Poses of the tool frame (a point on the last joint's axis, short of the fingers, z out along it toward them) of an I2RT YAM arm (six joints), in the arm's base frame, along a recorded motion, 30 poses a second.
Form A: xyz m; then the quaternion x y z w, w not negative.
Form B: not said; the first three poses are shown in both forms.
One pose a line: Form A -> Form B
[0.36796, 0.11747, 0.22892, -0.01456, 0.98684, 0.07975, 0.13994] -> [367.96, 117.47, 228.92, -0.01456, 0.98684, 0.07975, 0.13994]
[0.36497, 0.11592, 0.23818, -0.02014, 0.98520, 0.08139, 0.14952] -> [364.97, 115.92, 238.18, -0.02014, 0.98520, 0.08139, 0.14952]
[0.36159, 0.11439, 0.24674, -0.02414, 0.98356, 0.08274, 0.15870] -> [361.59, 114.39, 246.74, -0.02414, 0.98356, 0.08274, 0.15870]
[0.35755, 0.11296, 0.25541, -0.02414, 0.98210, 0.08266, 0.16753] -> [357.55, 112.96, 255.41, -0.02414, 0.98210, 0.08266, 0.16753]
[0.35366, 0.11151, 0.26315, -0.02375, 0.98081, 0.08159, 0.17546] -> [353.66, 111.51, 263.15, -0.02375, 0.98081, 0.08159, 0.17546]
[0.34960, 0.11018, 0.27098, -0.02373, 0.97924, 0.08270, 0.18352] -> [349.60, 110.18, 270.98, -0.02373, 0.97924, 0.08270, 0.18352]
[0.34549, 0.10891, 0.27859, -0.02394, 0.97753, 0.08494, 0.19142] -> [345.49, 108.91, 278.59, -0.02394, 0.97753, 0.08494, 0.19142]
